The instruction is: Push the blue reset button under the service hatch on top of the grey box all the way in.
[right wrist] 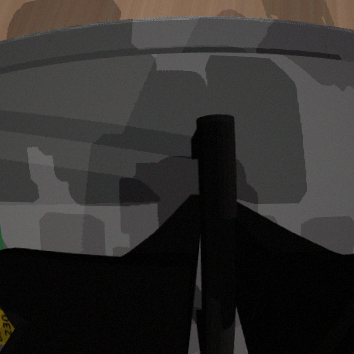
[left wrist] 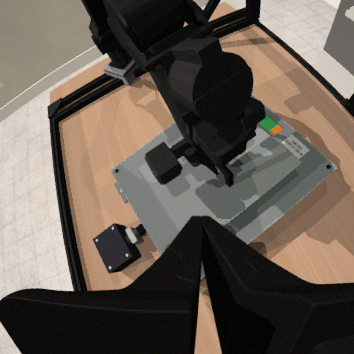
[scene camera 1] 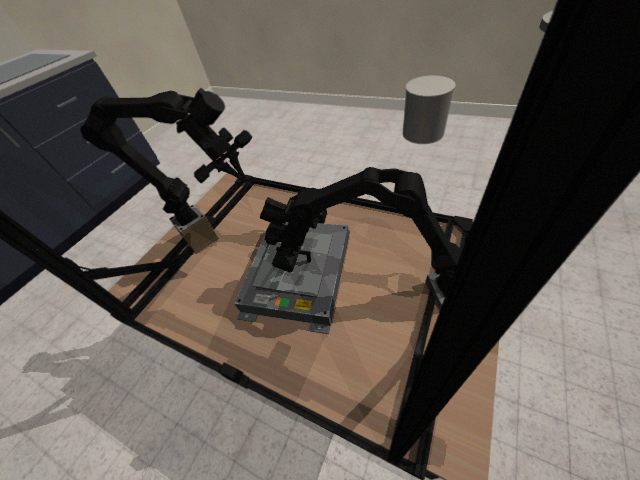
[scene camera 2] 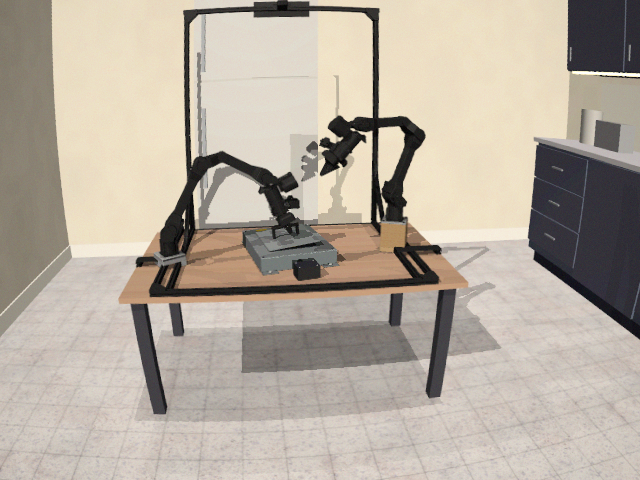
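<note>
The grey box lies on the table. Its hatch is nearly flat, with a dark gap under one edge in scene camera 2. It covers the buttons, so the blue reset button does not show. My right gripper is shut on the black hatch handle. My left gripper is shut and empty, raised well above the table, apart from the box.
A small black block is attached by a short connector to the box's side. Black frame rails run along the table edges. The right arm reaches over the box. Coloured labels sit beside the hatch.
</note>
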